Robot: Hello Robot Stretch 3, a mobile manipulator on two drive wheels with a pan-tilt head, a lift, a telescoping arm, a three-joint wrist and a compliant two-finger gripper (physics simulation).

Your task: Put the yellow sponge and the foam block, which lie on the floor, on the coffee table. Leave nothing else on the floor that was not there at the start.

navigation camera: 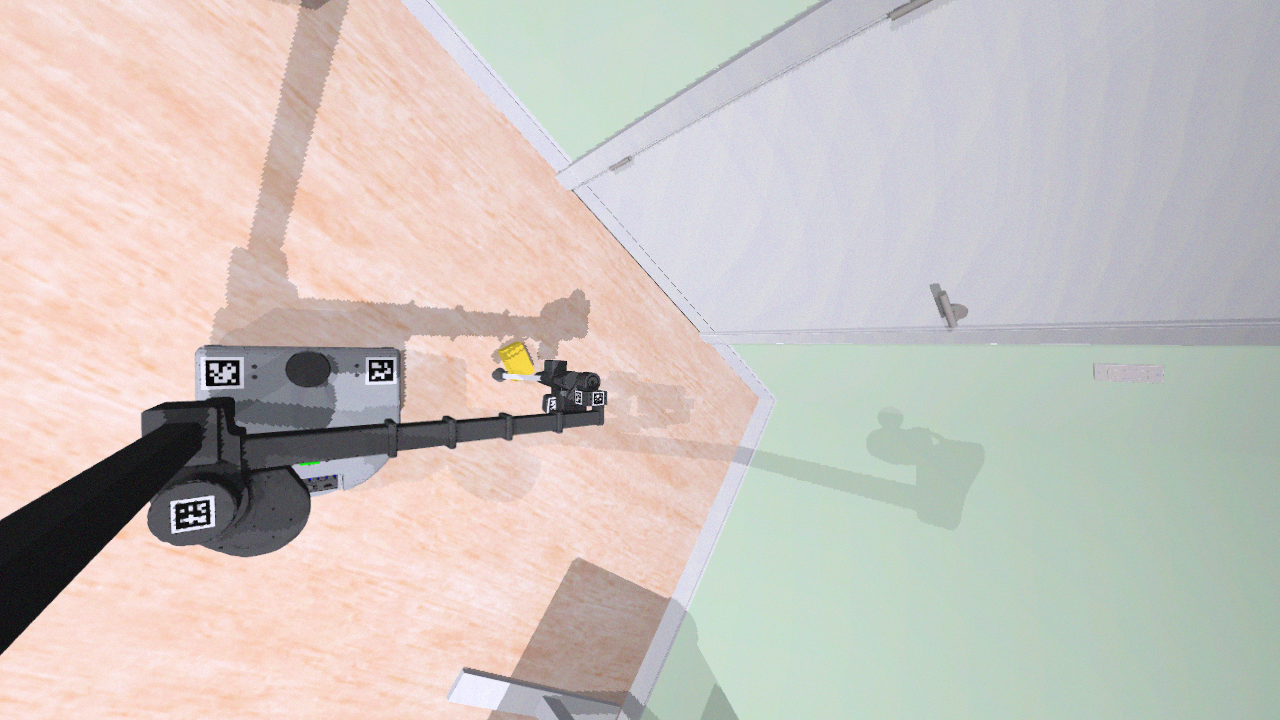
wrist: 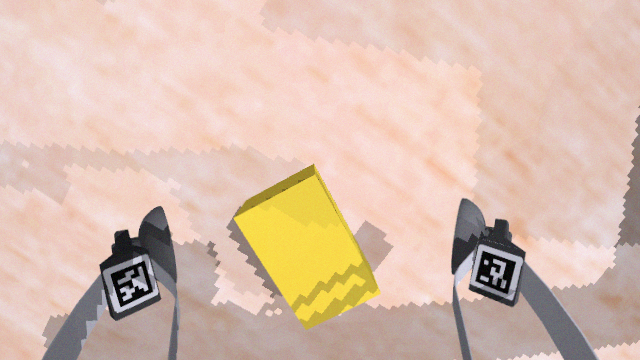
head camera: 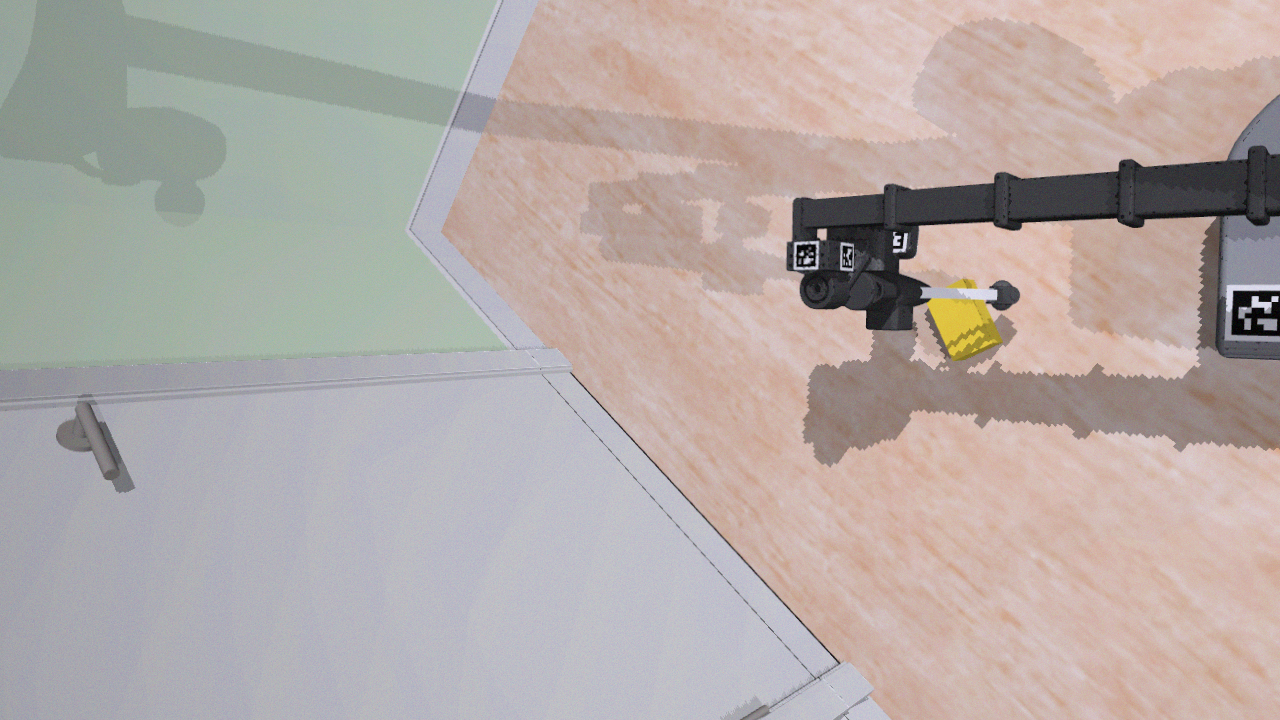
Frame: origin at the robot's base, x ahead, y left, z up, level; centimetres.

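Where they show: gripper, fingertip midpoint: (navigation camera: 523,374); robot's base, link origin: (navigation camera: 308,367).
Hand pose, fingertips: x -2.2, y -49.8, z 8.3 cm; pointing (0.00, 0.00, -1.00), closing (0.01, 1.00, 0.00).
Each offset is from my fingertips to the top centre of the thing. "pt": to the spot under its first point. Level surfaces: height alone.
The yellow sponge @[dx +3.5, dy -0.3, dz -3.7 cm] (head camera: 961,322) (navigation camera: 516,359) (wrist: 310,245) is a bright yellow block lying flat on the floor @[dz -8.3 cm] (head camera: 1029,555) (navigation camera: 125,179) (wrist: 375,125). My gripper (wrist: 313,229) is open and empty. In the wrist view its two fingertips stand wide apart on either side of the sponge, with gaps on both sides, and the sponge lies slanted between them. In the head view a finger crosses over the sponge's upper part. The exact height of the fingers above the floor is hard to tell. The foam block and the coffee table do not show in these views.
A white door (head camera: 358,555) (navigation camera: 850,197) with a handle @[pt dx +18.4, dy -68.6, dz +84.6 cm] (head camera: 96,440) (navigation camera: 945,306) and green walls (head camera: 268,268) (navigation camera: 1029,582) border the floor. My base (navigation camera: 358,402) stands left of the sponge in the navigation view. A pale flat piece (navigation camera: 492,688) shows at the bottom edge there.
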